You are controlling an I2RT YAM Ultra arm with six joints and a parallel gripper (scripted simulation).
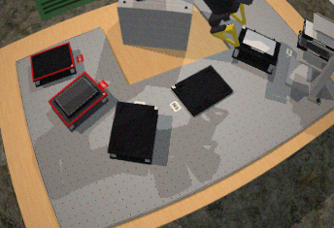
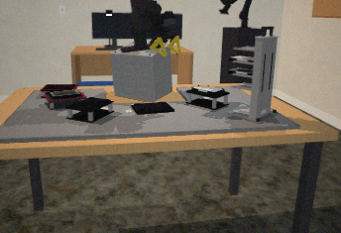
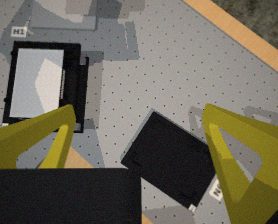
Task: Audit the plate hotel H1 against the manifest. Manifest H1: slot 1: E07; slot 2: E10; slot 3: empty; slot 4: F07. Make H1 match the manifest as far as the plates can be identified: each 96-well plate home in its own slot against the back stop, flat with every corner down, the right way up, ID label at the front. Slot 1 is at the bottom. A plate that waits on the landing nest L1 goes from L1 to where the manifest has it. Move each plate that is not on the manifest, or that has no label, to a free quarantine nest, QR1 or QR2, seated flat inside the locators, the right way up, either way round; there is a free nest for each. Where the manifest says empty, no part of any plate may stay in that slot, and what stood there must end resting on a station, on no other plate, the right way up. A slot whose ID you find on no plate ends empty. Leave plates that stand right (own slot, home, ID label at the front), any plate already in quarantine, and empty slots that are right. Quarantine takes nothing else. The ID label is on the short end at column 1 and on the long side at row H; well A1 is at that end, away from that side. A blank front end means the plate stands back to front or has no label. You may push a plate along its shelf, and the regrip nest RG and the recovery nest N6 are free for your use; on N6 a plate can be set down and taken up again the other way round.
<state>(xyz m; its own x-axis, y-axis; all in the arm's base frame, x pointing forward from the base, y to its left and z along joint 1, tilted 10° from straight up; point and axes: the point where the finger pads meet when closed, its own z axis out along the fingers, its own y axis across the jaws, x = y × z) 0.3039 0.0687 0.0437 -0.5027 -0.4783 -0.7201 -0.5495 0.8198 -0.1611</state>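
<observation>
Right now the A1 mark is 190 mm to the left of my hand, 180 mm below it and 120 mm behind it. Round my hand: pale grey 96-well plate: 280 mm to the left, 130 mm ahead, 10 mm below; flat black recovery nest N6: 240 mm below, 80 mm to the right, 10 mm behind; black regrip nest RG: 190 mm to the left, 190 mm below, 30 mm behind.
</observation>
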